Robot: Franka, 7 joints.
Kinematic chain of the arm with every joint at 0, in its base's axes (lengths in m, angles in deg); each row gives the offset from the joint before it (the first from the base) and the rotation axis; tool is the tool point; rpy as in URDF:
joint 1: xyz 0 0 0.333 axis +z
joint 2: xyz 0 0 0 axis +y
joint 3: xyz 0 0 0.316 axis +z
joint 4: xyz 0.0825 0 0 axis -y
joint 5: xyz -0.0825 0 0.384 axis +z
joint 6: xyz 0 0 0 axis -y
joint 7: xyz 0.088 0 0 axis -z
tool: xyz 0 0 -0.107 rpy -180 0 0
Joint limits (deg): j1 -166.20..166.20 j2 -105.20..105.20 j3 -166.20..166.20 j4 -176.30..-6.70 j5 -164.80..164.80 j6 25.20..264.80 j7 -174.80..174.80
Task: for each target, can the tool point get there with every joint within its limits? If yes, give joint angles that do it. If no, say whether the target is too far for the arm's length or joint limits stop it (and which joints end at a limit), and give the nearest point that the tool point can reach.
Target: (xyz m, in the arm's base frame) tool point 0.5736 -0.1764 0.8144
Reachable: yes | joints -125.12 -16.96 90.85 -78.14 -68.27 153.48 58.22
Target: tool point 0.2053 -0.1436 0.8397
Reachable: yes | joints -126.17 -70.17 39.61 -113.53 -73.15 84.71 128.17
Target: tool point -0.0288 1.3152 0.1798
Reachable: no: too far | nearest point -0.0187 0.8519 0.2338 | short by 0.467 m
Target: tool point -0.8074 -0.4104 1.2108
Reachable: no: too far | nearest point -0.5492 -0.2791 0.9301 | short by 0.403 m
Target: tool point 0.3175 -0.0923 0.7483
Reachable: yes | joints 103.27 -77.15 -21.15 -109.29 99.72 237.92 -91.71
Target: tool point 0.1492 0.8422 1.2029
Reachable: no: too far | nearest point 0.1049 0.5922 0.9447 | short by 0.362 m
